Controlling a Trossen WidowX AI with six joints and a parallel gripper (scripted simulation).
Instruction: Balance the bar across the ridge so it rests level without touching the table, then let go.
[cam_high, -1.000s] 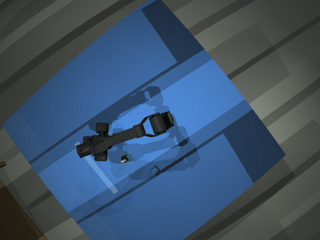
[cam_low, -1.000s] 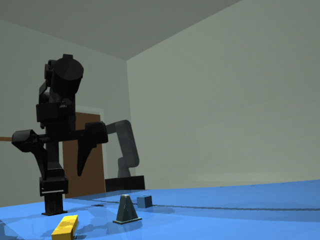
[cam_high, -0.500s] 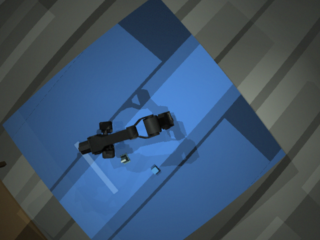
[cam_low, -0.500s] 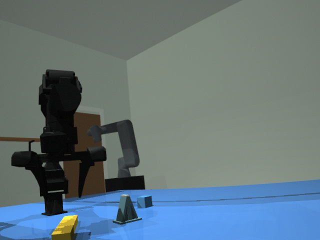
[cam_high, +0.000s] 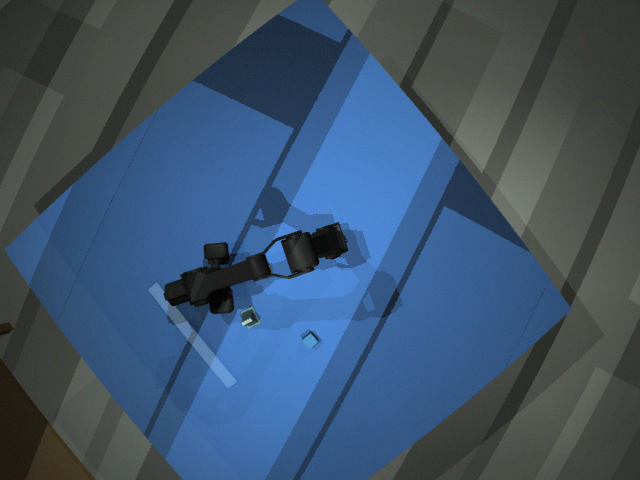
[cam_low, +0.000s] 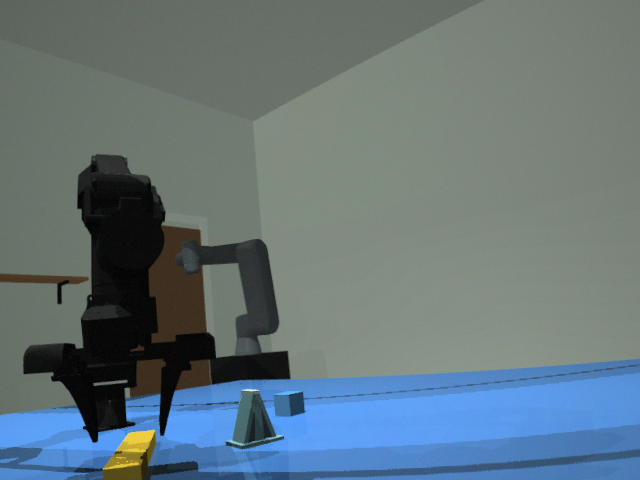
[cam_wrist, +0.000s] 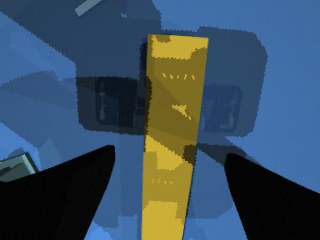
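The bar is 3 cm behind my gripper tip, 2 cm to the left of it and 2 cm below it. Also, from my gripper tip: blue cube 30 cm to the left, 7 cm behind, 1 cm below.
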